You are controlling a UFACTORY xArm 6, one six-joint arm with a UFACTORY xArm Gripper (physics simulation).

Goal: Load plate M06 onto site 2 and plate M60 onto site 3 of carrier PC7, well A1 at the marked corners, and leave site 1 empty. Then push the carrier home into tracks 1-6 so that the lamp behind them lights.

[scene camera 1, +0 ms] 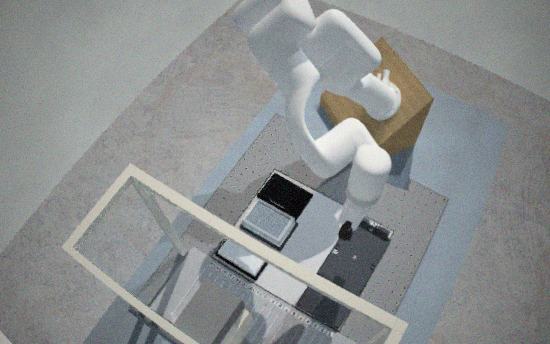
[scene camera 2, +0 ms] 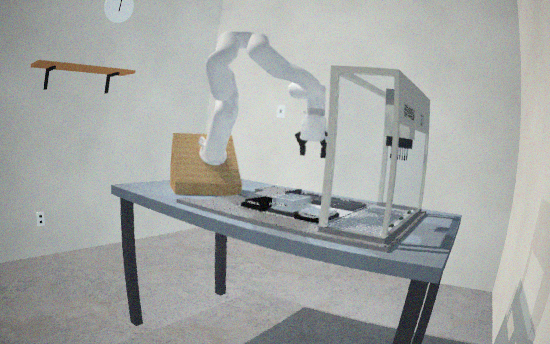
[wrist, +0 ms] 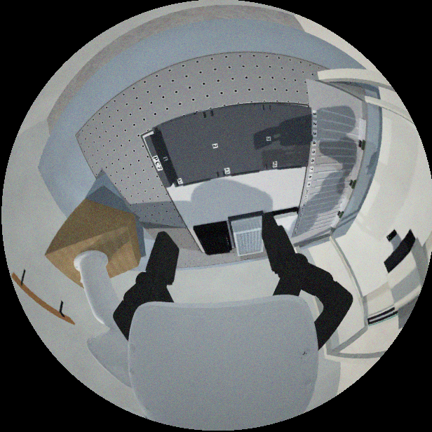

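Note:
Carrier PC7 [scene camera 1: 357,255] [wrist: 192,132] is a long dark tray, labelled 1, 2 and 3 from its PC7 end. No plate shows on it. Its far end meets the numbered track deck [wrist: 325,200]. A clear gridded plate [scene camera 1: 268,220] [scene camera 2: 291,202] [wrist: 248,237] sits on a dark holder. A white-topped plate [scene camera 1: 242,257] [scene camera 2: 317,212] [wrist: 286,220] sits on another, partly hidden by a finger in the wrist view. Plate names are unreadable. My gripper [scene camera 1: 345,232] [scene camera 2: 313,154] [wrist: 214,233] is open and empty, high above the work area. The lamp cannot be made out.
A black empty-looking holder [scene camera 1: 285,194] [wrist: 212,237] stands beside the gridded plate. A pale upright frame [scene camera 1: 200,207] [scene camera 2: 330,150] stands over the track deck, with a black multi-tipped head [scene camera 2: 400,142] inside. The wooden block [scene camera 1: 415,105] [scene camera 2: 192,172] [wrist: 100,225] bears the arm's base.

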